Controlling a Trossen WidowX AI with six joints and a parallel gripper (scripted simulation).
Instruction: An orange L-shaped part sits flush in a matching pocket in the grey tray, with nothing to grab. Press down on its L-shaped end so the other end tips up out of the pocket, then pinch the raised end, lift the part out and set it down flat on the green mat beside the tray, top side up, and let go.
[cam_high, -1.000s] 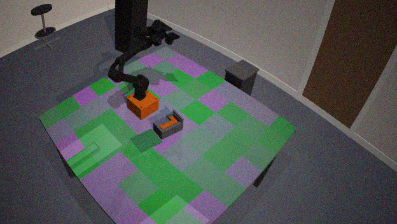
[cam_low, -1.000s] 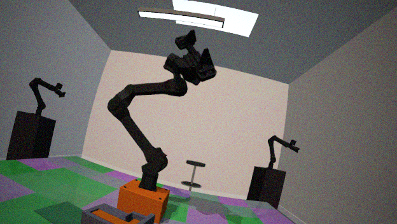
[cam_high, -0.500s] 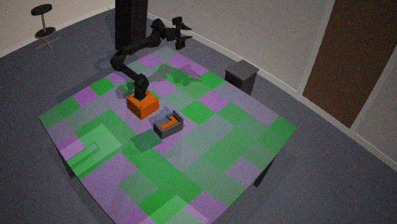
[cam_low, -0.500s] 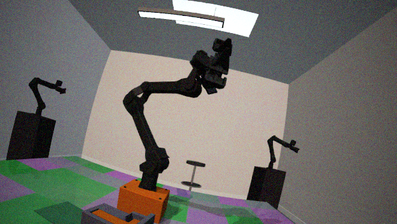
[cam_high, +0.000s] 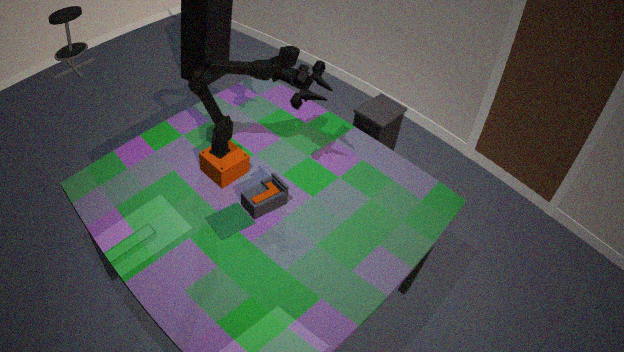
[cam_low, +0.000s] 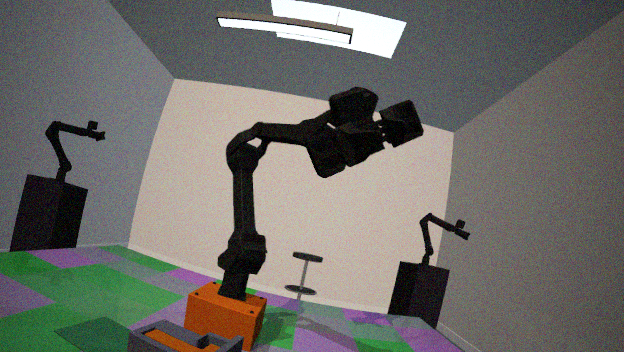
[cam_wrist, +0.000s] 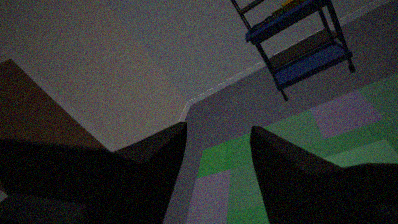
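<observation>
Right now the orange L-shaped part is 100 mm behind my gripper tip, 190 mm to the right of it and 370 mm below it.
</observation>
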